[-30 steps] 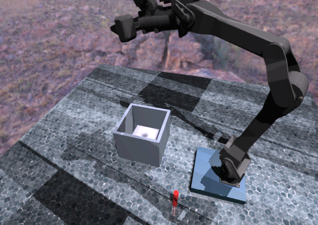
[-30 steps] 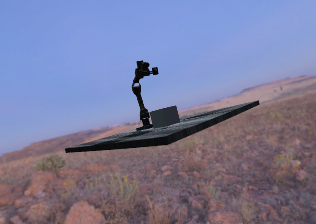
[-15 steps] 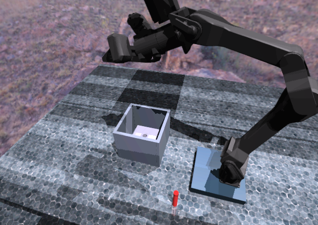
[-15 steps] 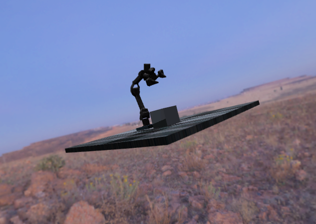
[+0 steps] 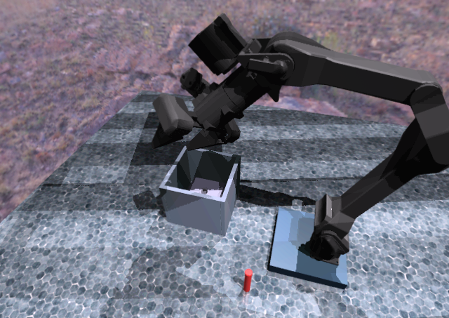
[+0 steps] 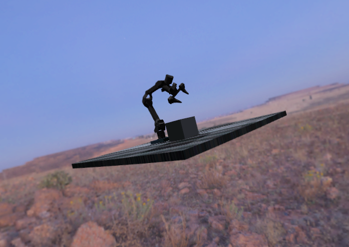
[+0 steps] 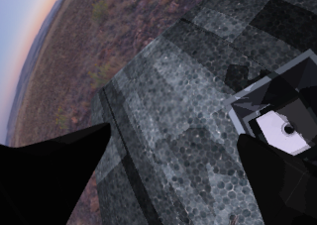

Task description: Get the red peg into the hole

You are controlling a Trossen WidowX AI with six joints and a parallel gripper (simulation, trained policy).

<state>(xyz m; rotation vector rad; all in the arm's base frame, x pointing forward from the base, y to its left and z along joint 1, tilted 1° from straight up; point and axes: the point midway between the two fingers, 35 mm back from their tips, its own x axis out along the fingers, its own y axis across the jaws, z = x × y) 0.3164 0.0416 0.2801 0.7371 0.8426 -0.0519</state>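
My gripper tip is 180 mm past the red peg, 80 mm to the right of it and 250 mm above it. Round my gripper tip: plate (10 mm behind, 100 mm to the right, 240 mm below).
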